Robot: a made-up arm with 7 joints.
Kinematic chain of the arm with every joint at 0, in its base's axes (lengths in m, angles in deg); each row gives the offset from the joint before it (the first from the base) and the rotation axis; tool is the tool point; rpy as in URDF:
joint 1: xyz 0 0 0.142 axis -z
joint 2: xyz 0 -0.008 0.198 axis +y
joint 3: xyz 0 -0.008 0.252 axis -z
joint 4: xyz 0 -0.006 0.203 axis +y
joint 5: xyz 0 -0.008 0.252 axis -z
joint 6: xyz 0 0 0.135 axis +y
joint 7: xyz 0 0 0.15 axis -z
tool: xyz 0 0 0 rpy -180 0 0
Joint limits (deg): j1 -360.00..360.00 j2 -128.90..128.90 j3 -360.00..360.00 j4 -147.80..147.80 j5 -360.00..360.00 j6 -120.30..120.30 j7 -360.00..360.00
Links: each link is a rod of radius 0.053 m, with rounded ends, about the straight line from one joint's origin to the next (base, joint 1, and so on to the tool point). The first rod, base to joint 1, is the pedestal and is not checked.
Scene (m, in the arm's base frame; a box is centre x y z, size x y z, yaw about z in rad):
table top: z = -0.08
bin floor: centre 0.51 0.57 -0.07 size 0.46 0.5 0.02 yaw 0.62
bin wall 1: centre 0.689 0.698 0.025 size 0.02 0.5 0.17 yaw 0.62
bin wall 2: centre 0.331 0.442 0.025 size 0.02 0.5 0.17 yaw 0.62
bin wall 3: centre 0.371 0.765 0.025 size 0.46 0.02 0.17 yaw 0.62
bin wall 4: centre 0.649 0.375 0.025 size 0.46 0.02 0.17 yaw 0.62
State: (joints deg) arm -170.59 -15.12 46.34 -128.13 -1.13 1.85 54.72
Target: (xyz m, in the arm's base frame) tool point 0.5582 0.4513 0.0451
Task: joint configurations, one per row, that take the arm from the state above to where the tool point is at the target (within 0.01 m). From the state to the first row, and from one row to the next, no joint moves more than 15 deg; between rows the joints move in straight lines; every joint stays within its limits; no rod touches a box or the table.
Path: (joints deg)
1: -183.27 -23.36 36.36 -118.43 -0.58 3.69 54.72
2: -195.95 -31.60 26.38 -108.73 -0.03 5.53 54.72
3: -208.63 -39.84 16.40 -99.03 0.52 7.37 54.72
4: -221.30 -48.08 6.42 -89.32 1.06 9.21 54.72
5: -220.84 -59.14 5.87 -84.65 1.11 9.91 54.72
6: -220.38 -70.20 5.32 -79.97 1.15 10.61 54.72

